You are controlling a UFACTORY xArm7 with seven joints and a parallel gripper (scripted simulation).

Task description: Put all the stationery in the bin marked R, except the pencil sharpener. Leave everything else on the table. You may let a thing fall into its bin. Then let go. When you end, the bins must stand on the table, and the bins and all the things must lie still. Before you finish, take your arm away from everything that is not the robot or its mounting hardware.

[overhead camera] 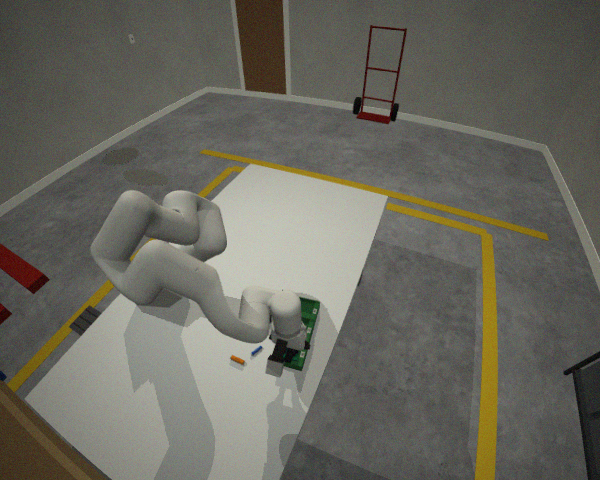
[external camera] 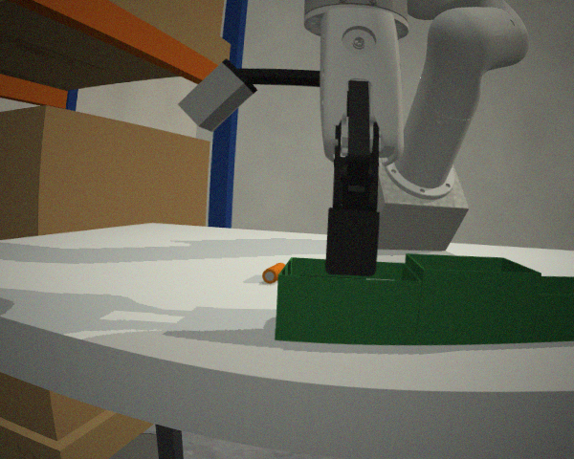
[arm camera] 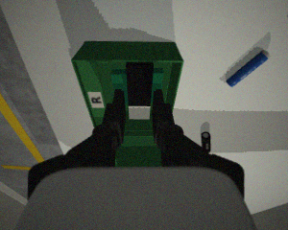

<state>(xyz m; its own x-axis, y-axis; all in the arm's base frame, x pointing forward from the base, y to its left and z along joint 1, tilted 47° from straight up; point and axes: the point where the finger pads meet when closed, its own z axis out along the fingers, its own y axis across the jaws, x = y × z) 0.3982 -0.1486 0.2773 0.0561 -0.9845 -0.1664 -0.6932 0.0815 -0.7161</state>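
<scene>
The black block is 1 cm to the left of my hand and 3 cm below it. Also, from my hand: black cylinder 12 cm behind, 11 cm to the left, 5 cm below; then blue cylinder 11 cm behind, 3 cm to the right, 5 cm below; then small green block 5 cm below.
</scene>
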